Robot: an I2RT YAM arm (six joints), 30 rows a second.
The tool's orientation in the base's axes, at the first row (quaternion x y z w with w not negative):
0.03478 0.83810 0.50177 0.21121
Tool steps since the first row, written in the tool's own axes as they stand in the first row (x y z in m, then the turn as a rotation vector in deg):
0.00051 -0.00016 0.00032 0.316 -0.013 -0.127
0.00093 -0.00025 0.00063 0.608 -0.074 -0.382
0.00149 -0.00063 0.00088 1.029 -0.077 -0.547
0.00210 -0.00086 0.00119 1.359 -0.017 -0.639
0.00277 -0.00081 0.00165 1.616 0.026 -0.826
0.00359 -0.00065 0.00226 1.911 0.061 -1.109
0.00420 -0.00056 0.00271 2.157 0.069 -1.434
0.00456 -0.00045 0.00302 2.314 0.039 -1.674
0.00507 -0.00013 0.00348 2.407 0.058 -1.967
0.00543 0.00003 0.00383 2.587 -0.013 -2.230
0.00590 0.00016 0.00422 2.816 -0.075 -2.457
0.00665 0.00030 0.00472 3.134 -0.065 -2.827
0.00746 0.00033 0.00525 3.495 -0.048 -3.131
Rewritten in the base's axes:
-0.00031 0.00032 -0.00043 -0.334 -0.026 -0.060
-0.00056 0.00065 -0.00077 -0.689 -0.188 -0.102
-0.00091 0.00082 -0.00137 -1.136 -0.212 -0.172
-0.00131 0.00113 -0.00189 -1.480 -0.169 -0.188
-0.00175 0.00171 -0.00225 -1.793 -0.233 -0.157
-0.00228 0.00252 -0.00262 -2.177 -0.370 -0.106
-0.00268 0.00310 -0.00292 -2.528 -0.568 -0.045
-0.00290 0.00351 -0.00307 -2.759 -0.739 -0.023
-0.00323 0.00418 -0.00315 -2.960 -0.946 0.083
-0.00345 0.00465 -0.00327 -3.215 -1.150 0.071
-0.00374 0.00516 -0.00346 -3.502 -1.306 0.038
-0.00425 0.00585 -0.00379 -3.936 -1.521 0.095
-0.00479 0.00652 -0.00424 -4.385 -1.667 0.119

